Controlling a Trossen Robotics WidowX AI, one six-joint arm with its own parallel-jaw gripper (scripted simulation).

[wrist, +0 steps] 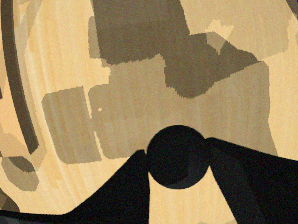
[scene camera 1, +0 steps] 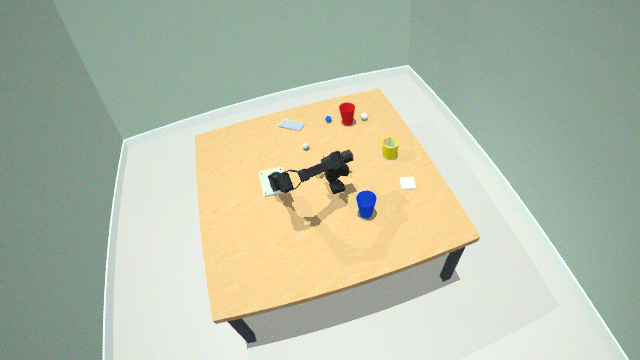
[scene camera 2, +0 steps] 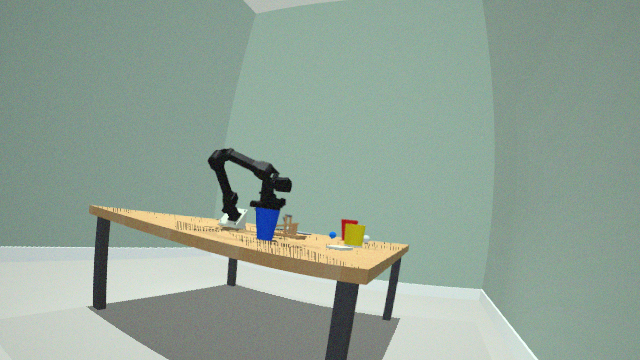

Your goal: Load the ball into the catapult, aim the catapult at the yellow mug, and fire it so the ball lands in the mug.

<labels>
A black ball shows in the wrist view [178, 157]; in scene camera 1 it is hidden by my gripper, in scene camera 2 it is hidden by a blue cup.
</labels>
